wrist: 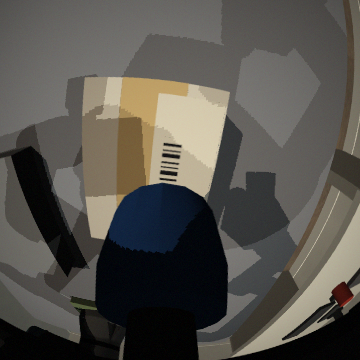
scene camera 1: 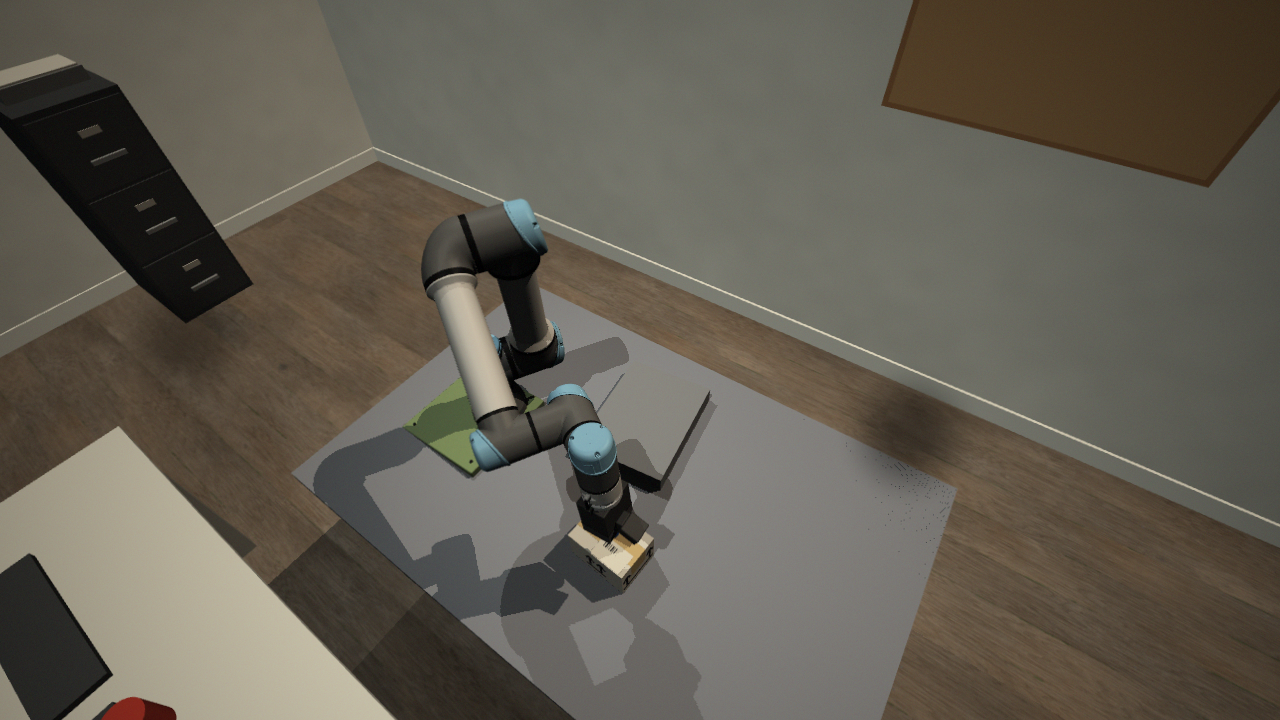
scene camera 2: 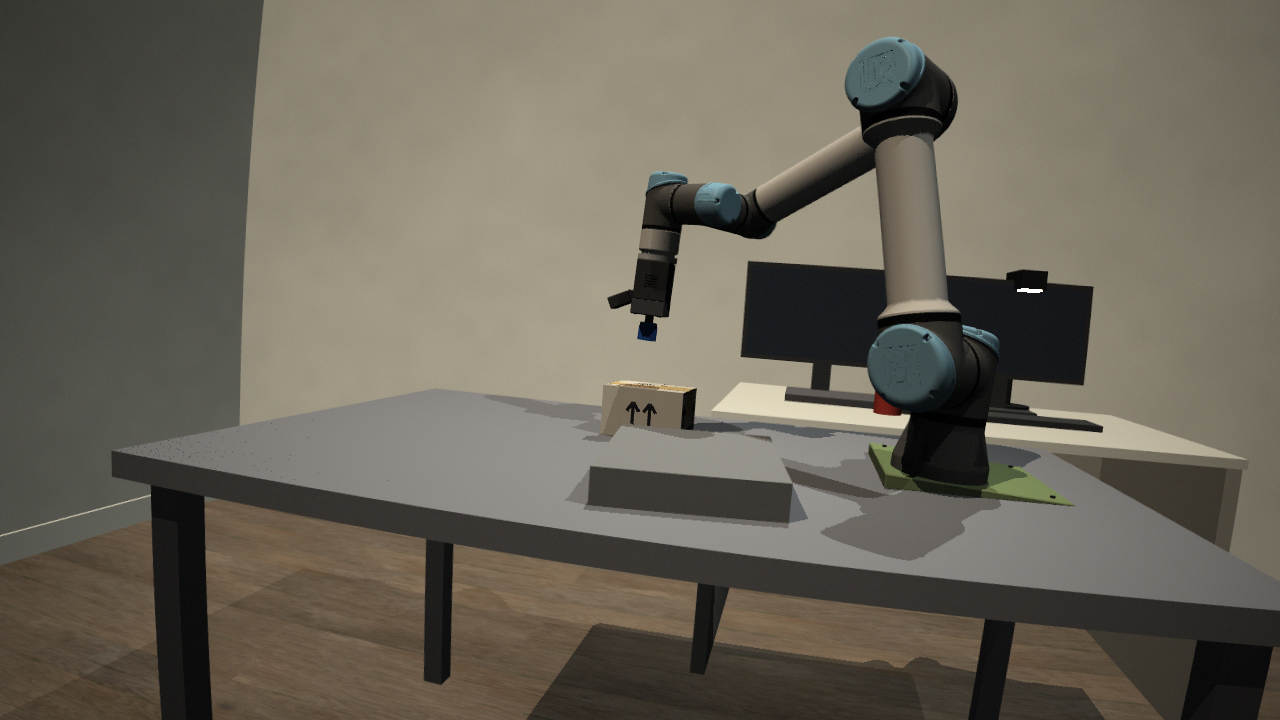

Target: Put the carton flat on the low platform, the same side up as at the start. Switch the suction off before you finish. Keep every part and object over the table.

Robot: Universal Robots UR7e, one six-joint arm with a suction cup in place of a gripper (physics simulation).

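Places are measured from the arm's base along level axes (x ahead, y left, z up), in metres.
Pixels of known places: hand, its tool point: (wrist: 163, 227) (scene camera 2: 646, 339); arm's base, origin of its link: (wrist: 103, 318) (scene camera 2: 938, 472).
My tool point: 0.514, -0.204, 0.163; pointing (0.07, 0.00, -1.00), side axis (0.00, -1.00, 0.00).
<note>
Ahead of a thing's pixels: the offset from my tool point to its top centre, as dx, dy, dz. "pt": to the spot under its first point. Level surfaces: height alone.
The carton @(-0.018, +0.018, -0.086) (scene camera 1: 617, 559) (scene camera 2: 668, 410) (wrist: 190, 120) stands on the table beyond the low platform, as seen in scene camera 2. Its taped, barcoded face is on top and the two arrows on its side point up. The grey low platform @(-0.135, +0.366, -0.130) (scene camera 1: 664, 411) (scene camera 2: 693, 489) is flat and bears nothing; its dark side @(pt -0.117, +0.207, -0.156) (wrist: 44, 215) shows at the left of the wrist view. My gripper, a blue suction cup (scene camera 2: 647, 332) (wrist: 161, 220), is open and empty, a clear gap above the carton. The arm's tool hides the cup and part of the carton's top in scene camera 1.
The arm's base stands on a green plate (scene camera 1: 438, 434) (scene camera 2: 1011, 492) on the grey table @(dz -0.178) (scene camera 1: 805, 537) (scene camera 2: 358, 465). A white desk (scene camera 1: 205, 626) with a monitor (scene camera 2: 805, 313) and a red object (scene camera 1: 138, 709) (wrist: 342, 294) stands beside the table. A dark cabinet (scene camera 1: 116, 170) is near the wall.
</note>
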